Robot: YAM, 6 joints.
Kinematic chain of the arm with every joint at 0, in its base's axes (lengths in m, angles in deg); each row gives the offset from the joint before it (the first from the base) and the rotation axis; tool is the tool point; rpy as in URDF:
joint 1: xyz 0 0 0.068 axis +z
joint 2: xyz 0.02 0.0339 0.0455 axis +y
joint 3: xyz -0.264 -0.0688 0 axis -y
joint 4: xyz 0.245 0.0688 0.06 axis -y
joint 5: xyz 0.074 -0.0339 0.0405 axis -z
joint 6: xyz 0.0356 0 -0.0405 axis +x
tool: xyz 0 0 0 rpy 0 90 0
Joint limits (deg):
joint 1: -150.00..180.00
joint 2: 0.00..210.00
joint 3: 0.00..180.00
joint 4: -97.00..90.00
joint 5: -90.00..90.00
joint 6: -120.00..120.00
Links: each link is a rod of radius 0.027 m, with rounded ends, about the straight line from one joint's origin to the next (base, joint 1, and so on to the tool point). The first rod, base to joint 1, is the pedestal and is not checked.
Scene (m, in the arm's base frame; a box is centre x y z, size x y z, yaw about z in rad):
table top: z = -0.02
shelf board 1: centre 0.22 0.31 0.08 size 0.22 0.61 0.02 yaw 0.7
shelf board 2: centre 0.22 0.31 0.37 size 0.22 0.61 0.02 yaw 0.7
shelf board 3: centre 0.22 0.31 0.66 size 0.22 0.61 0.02 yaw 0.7
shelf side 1: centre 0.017 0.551 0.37 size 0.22 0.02 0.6 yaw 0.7
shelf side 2: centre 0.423 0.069 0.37 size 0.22 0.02 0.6 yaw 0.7
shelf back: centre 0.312 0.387 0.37 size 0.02 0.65 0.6 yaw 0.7
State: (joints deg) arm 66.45 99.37 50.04 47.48 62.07 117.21
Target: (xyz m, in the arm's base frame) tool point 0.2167 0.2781 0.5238
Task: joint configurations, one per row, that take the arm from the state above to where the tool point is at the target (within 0.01 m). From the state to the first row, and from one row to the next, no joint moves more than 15 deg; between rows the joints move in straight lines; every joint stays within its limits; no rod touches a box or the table.
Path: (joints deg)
1: 74.26 87.24 39.14 48.84 64.72 117.21
2: 82.07 75.10 28.23 50.19 67.38 117.21
3: 89.88 62.97 17.33 51.55 70.03 117.21
4: 86.09 62.64 30.65 51.54 67.23 117.21
5: 82.30 62.31 43.98 51.53 64.43 117.21
6: 78.52 61.98 57.31 51.52 61.62 117.21
7: 74.73 61.65 70.63 51.51 58.82 117.21
8: 68.73 73.31 80.38 50.31 56.97 117.21
9: 62.72 84.97 90.13 49.12 55.12 117.21
10: 56.72 96.63 99.88 47.92 53.26 117.21

